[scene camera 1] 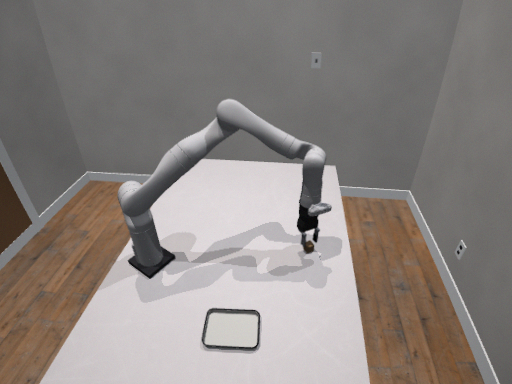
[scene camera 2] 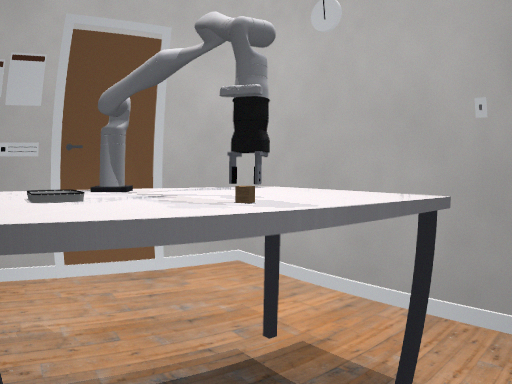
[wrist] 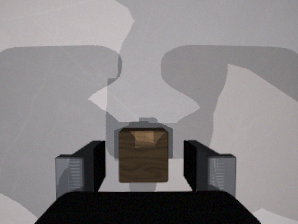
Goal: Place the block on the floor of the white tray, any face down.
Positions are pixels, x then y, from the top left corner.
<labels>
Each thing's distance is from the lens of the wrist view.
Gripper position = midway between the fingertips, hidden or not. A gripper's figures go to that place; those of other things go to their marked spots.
my gripper (wrist: 144,158): 0.19 m
brown wooden block (wrist: 143,152): 0.19 m
</labels>
